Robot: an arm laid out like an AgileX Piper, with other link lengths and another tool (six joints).
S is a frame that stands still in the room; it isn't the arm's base.
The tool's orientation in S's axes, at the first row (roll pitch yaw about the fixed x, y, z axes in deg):
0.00 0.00 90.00
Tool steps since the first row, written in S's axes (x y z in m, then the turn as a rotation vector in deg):
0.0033 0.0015 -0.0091 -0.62 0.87 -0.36
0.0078 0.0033 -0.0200 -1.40 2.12 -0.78
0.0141 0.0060 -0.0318 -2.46 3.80 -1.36
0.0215 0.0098 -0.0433 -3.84 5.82 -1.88
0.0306 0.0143 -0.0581 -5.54 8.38 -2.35
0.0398 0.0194 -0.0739 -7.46 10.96 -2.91
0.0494 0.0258 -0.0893 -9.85 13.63 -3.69
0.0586 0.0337 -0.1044 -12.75 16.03 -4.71
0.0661 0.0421 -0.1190 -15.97 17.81 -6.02
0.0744 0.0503 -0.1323 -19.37 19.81 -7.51
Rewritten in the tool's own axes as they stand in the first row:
0.0015 -0.0033 -0.0091 0.87 0.62 -0.36
0.0033 -0.0078 -0.0200 2.12 1.40 -0.78
0.0060 -0.0141 -0.0318 3.80 2.46 -1.36
0.0098 -0.0215 -0.0433 5.82 3.84 -1.88
0.0143 -0.0306 -0.0581 8.38 5.54 -2.35
0.0194 -0.0398 -0.0739 10.96 7.46 -2.91
0.0258 -0.0494 -0.0893 13.63 9.85 -3.69
0.0337 -0.0586 -0.1044 16.03 12.75 -4.71
0.0421 -0.0661 -0.1190 17.81 15.97 -6.02
0.0503 -0.0744 -0.1323 19.81 19.37 -7.51

